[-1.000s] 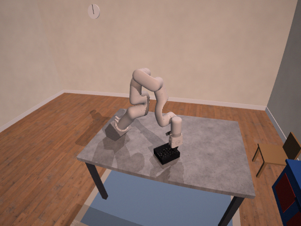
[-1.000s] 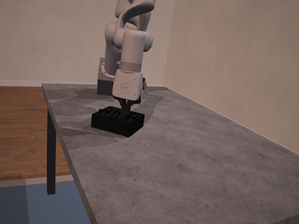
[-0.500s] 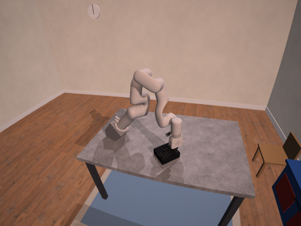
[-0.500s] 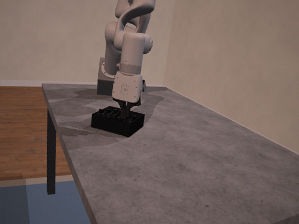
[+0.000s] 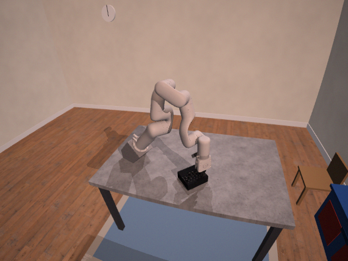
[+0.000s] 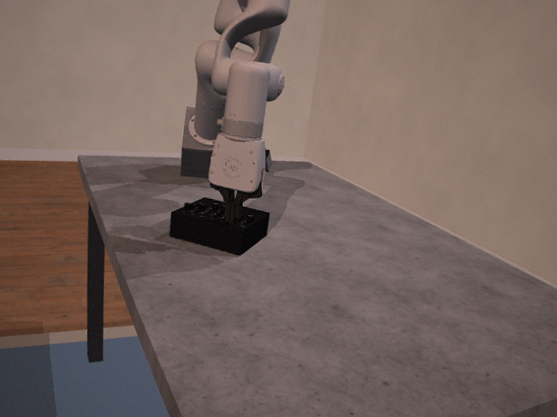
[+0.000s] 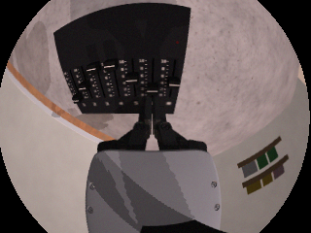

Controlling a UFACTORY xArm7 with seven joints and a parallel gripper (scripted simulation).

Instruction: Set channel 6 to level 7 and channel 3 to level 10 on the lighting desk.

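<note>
My gripper is now 20 mm to the right of the fader cap, 20 mm past it and 10 mm above it.
</note>
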